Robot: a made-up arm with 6 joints.
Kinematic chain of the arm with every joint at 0, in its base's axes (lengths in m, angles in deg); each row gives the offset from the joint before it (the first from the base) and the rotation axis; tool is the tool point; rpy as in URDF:
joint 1: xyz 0 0 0.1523 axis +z
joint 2: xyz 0 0 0 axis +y
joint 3: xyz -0.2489 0 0.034 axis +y
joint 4: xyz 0.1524 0 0.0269 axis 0.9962 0 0.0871
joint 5: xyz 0 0 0 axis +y
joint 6: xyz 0.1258 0 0.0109 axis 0.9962 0 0.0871
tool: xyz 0 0 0 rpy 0 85 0
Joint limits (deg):
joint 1: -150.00..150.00
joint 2: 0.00..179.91
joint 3: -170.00..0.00
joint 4: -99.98..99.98
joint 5: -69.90..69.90
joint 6: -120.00..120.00
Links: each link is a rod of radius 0.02 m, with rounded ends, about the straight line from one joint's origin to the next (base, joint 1, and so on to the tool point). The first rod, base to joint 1, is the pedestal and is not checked.
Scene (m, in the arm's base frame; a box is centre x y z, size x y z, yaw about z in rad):
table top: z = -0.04
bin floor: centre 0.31 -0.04 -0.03 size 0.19 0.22 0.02 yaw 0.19
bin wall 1: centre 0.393 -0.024 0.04 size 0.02 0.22 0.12 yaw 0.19
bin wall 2: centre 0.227 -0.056 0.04 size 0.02 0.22 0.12 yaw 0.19
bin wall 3: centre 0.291 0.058 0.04 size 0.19 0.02 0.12 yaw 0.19
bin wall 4: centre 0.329 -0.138 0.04 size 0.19 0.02 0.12 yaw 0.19
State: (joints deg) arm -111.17 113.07 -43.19 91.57 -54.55 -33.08
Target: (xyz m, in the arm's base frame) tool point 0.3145 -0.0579 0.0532
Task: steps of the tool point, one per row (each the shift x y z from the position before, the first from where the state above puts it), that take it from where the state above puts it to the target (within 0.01 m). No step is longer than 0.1 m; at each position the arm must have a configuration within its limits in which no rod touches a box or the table.
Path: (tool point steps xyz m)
1: 0.0519 -0.0486 -0.0024
2: 0.0650 -0.0339 -0.0013
3: 0.0739 -0.0155 0.0001
4: 0.0775 0.0053 0.0014
5: 0.0749 0.0267 0.0027
6: 0.0665 0.0472 0.0040
7: 0.0522 0.0649 0.0052
8: 0.0333 0.0781 0.0064
9: 0.0065 -0.0007 -0.0640
10: -0.0065 0.0007 -0.0654

